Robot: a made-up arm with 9 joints. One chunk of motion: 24 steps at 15 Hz.
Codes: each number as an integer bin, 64 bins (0 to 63) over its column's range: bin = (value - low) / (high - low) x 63, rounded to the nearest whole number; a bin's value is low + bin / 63 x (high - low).
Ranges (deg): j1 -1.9..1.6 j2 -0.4..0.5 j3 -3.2..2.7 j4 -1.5..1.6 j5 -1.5..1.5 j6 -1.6..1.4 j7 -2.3..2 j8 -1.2..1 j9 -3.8..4
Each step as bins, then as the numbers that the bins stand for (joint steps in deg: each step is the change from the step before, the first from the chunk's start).
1 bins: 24 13 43 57 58 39 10 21 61
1 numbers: -0.567 -0.214 0.827 1.305 1.262 0.257 -1.617 -0.467 3.752
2 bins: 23 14 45 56 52 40 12 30 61
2 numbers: -0.622 -0.200 1.014 1.256 0.976 0.305 -1.481 -0.152 3.752
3 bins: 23 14 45 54 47 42 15 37 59
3 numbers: -0.622 -0.200 1.014 1.157 0.738 0.400 -1.276 0.092 3.505
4 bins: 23 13 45 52 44 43 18 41 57
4 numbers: -0.622 -0.214 1.014 1.059 0.595 0.448 -1.071 0.232 3.257
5 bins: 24 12 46 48 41 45 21 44 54
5 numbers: -0.567 -0.229 1.108 0.862 0.452 0.543 -0.867 0.337 2.886
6 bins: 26 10 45 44 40 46 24 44 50
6 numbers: -0.456 -0.257 1.014 0.665 0.405 0.590 -0.662 0.337 2.390
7 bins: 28 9 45 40 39 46 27 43 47
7 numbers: -0.344 -0.271 1.014 0.468 0.357 0.590 -0.457 0.302 2.019
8 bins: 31 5 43 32 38 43 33 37 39
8 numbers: -0.178 -0.329 0.827 0.075 0.310 0.448 -0.048 0.092 1.029
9 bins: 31 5 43 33 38 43 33 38 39
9 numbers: -0.178 -0.329 0.827 0.124 0.310 0.448 -0.048 0.127 1.029
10 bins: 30 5 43 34 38 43 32 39 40
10 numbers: -0.233 -0.329 0.827 0.173 0.310 0.448 -0.116 0.162 1.152
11 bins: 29 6 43 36 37 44 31 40 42
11 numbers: -0.289 -0.314 0.827 0.271 0.262 0.495 -0.184 0.197 1.400
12 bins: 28 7 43 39 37 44 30 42 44
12 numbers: -0.344 -0.300 0.827 0.419 0.262 0.495 -0.252 0.267 1.648
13 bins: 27 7 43 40 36 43 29 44 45
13 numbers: -0.400 -0.300 0.827 0.468 0.214 0.448 -0.321 0.337 1.771
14 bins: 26 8 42 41 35 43 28 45 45
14 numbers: -0.456 -0.286 0.733 0.517 0.167 0.448 -0.389 0.371 1.771
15 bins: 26 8 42 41 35 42 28 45 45
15 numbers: -0.456 -0.286 0.733 0.517 0.167 0.400 -0.389 0.371 1.771
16 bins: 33 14 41 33 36 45 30 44 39
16 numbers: -0.067 -0.200 0.640 0.124 0.214 0.543 -0.252 0.337 1.029
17 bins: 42 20 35 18 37 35 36 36 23
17 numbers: 0.433 -0.114 0.078 -0.614 0.262 0.067 0.157 0.057 -0.952
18 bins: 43 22 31 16 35 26 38 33 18
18 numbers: 0.489 -0.086 -0.297 -0.713 0.167 -0.362 0.294 -0.048 -1.571
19 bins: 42 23 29 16 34 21 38 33 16
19 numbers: 0.433 -0.071 -0.484 -0.713 0.119 -0.600 0.294 -0.048 -1.819
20 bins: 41 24 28 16 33 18 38 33 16
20 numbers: 0.378 -0.057 -0.578 -0.713 0.071 -0.743 0.294 -0.048 -1.819
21 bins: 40 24 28 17 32 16 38 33 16
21 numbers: 0.322 -0.057 -0.578 -0.663 0.024 -0.838 0.294 -0.048 -1.819
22 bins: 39 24 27 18 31 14 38 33 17
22 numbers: 0.267 -0.057 -0.671 -0.614 -0.024 -0.933 0.294 -0.048 -1.695
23 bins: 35 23 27 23 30 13 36 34 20
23 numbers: 0.044 -0.071 -0.671 -0.368 -0.071 -0.981 0.157 -0.013 -1.324
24 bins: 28 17 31 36 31 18 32 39 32
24 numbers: -0.344 -0.157 -0.297 0.271 -0.024 -0.743 -0.116 0.162 0.162
